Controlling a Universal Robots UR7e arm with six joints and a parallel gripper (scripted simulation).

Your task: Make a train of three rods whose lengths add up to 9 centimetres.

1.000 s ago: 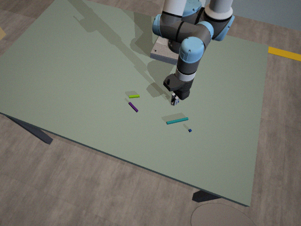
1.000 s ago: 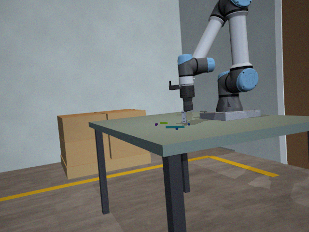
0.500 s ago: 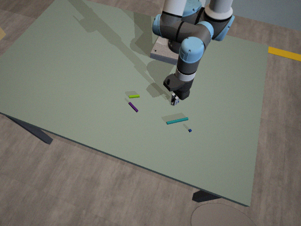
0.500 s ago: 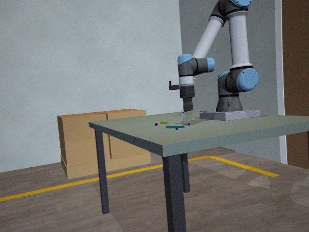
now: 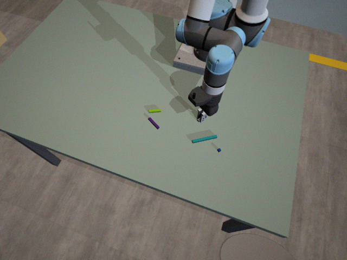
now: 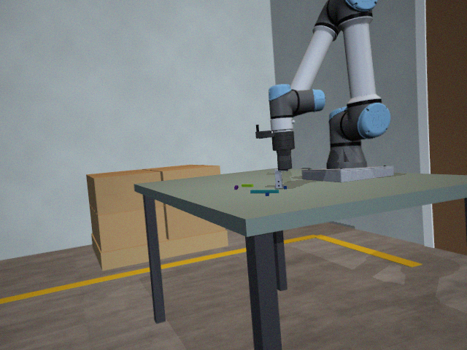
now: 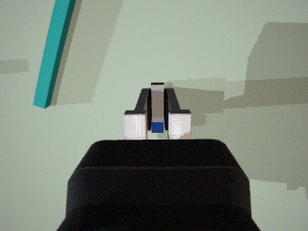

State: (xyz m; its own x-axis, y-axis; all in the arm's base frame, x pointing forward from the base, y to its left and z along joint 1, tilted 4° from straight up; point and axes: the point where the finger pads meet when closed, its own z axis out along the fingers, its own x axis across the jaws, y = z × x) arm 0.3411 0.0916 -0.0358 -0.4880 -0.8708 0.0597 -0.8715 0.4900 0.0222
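The grey rod lies 10 mm below my hand. The rest, counted from my hand: lime rod: 40 mm ahead, 190 mm to the right, 20 mm below; purple rod: 100 mm ahead, 170 mm to the right, 20 mm below; turquoise rod: 80 mm ahead, 50 mm to the left, 20 mm below.
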